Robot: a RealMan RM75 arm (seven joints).
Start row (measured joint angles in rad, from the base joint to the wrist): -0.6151, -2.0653, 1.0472, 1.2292, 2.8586, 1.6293, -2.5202
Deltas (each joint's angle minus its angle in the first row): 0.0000, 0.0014, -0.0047, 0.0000, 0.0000, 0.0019, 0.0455; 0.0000, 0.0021, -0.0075, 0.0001, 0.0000, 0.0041, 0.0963; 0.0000, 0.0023, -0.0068, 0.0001, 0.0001, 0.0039, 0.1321; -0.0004, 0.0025, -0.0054, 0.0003, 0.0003, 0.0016, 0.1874; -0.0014, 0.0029, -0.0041, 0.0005, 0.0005, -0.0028, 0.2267; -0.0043, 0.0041, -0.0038, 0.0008, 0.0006, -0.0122, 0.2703; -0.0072, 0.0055, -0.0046, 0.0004, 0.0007, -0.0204, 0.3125; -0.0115, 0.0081, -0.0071, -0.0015, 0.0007, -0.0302, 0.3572; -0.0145, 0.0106, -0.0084, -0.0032, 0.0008, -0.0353, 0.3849
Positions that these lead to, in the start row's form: -0.6151, -2.0639, 1.0425, 1.2292, 2.8586, 1.6312, -2.4747; -0.6151, -2.0632, 1.0397, 1.2293, 2.8586, 1.6334, -2.4239; -0.6151, -2.0630, 1.0404, 1.2293, 2.8587, 1.6332, -2.3881; -0.6155, -2.0628, 1.0418, 1.2295, 2.8589, 1.6309, -2.3328; -0.6165, -2.0624, 1.0431, 1.2297, 2.8591, 1.6265, -2.2935; -0.6194, -2.0612, 1.0434, 1.2300, 2.8592, 1.6171, -2.2499; -0.6223, -2.0598, 1.0426, 1.2296, 2.8593, 1.6089, -2.2077; -0.6266, -2.0572, 1.0401, 1.2277, 2.8593, 1.5991, -2.1630; -0.6296, -2.0547, 1.0388, 1.2260, 2.8594, 1.5940, -2.1353
